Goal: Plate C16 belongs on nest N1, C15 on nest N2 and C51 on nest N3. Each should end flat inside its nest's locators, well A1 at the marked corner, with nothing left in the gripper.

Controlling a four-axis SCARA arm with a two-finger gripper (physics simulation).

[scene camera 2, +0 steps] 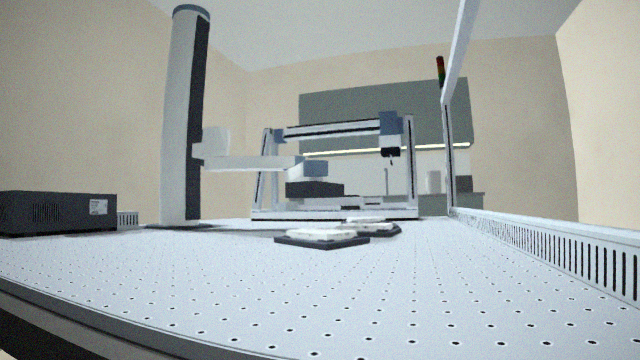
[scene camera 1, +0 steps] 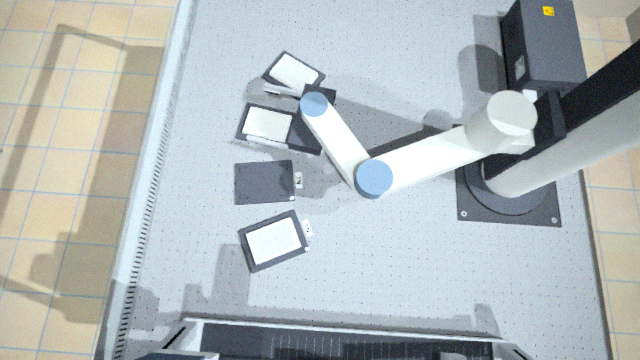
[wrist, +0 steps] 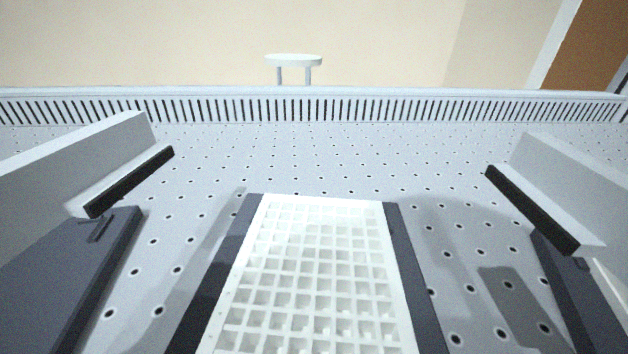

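Where they show: gripper, between the fingertips: [scene camera 2: 373,200] [scene camera 1: 256,111] [wrist: 325,142]; arm's base, origin of its link: [scene camera 1: 502,174].
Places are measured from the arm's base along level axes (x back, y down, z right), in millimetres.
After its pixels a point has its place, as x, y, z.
Observation:
My gripper [scene camera 1: 274,116] [scene camera 2: 345,202] [wrist: 325,142] {-734, -98, 99} is open and empty, its fingers spread wide above a white plate [scene camera 1: 267,124] {-710, -36, 92} [wrist: 320,280] {-709, -36, 97} that lies flat on a dark nest [scene camera 1: 242,136] {-780, -25, 53} [wrist: 210,280] {-721, -25, 39}. That nest's label is hidden under the arm. Nest N2 [scene camera 1: 265,182] {-697, -24, -83} [wrist: 55,295] {-717, -25, -36} is bare. Nest N1 [scene camera 1: 250,265] {-711, -25, -313} holds a white plate [scene camera 1: 274,240] {-653, -38, -245}. The nest at the top of scene camera 1, by its place N3 [scene camera 1: 271,74] {-716, -37, 262} [scene camera 2: 327,245] {-690, -22, 362}, holds another white plate [scene camera 1: 294,71] {-646, -38, 277} [scene camera 2: 320,233] {-668, -39, 331}. Plate names and A1 marks cannot be read.
The arm column [scene camera 1: 565,150] {-49, -325, -56} [scene camera 2: 177,120] {-40, -401, 63} stands on a base plate beside a dark box [scene camera 1: 545,45] {95, -127, 370} [scene camera 2: 57,212] {34, -73, 441}. A gantry frame [scene camera 1: 340,327] {-465, -16, -450} [scene camera 2: 335,215] {-486, -40, -450} stands beyond N1. A slotted rail [scene camera 1: 145,215] {-1004, -42, -204} [scene camera 2: 590,255] {-1004, -37, 566} [wrist: 310,109] {-1004, -32, 115} runs along the table edge past the nests.

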